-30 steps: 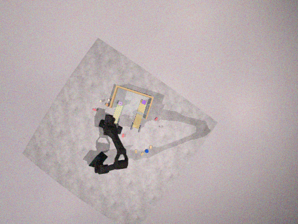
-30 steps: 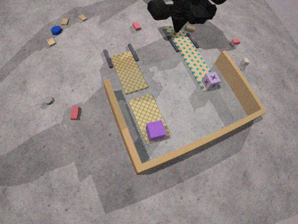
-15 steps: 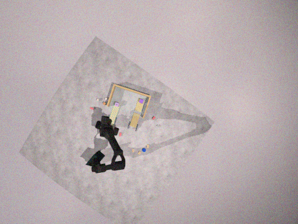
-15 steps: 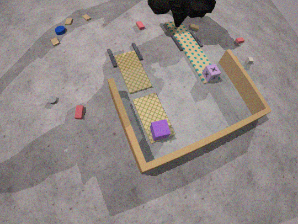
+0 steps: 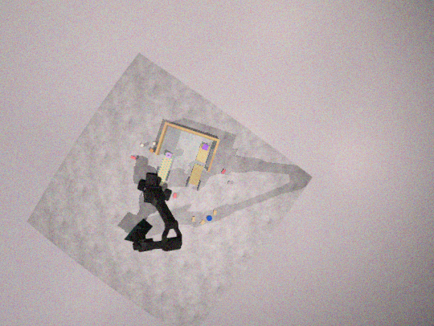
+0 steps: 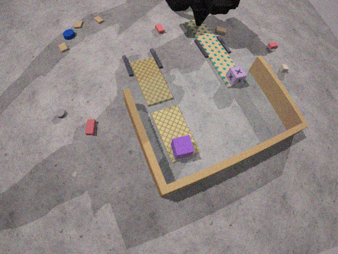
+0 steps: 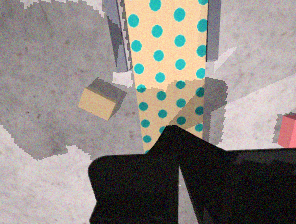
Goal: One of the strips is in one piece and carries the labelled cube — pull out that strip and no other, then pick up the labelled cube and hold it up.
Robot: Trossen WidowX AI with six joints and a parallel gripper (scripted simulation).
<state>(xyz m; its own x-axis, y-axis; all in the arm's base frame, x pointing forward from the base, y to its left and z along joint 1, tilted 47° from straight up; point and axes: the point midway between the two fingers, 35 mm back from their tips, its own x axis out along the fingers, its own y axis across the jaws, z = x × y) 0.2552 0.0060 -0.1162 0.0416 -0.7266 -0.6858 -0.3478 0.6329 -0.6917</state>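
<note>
Right now my gripper tip is 90 mm short of the teal-dotted strip and 30 mm to the right of it. The rest, counted from my gripper tip: grey disc: 300 mm to the right, 290 mm ahead; labelled cube: 190 mm ahead, 70 mm to the left, 20 mm above; blue cylinder: 350 mm to the right, 60 mm ahead.
</note>
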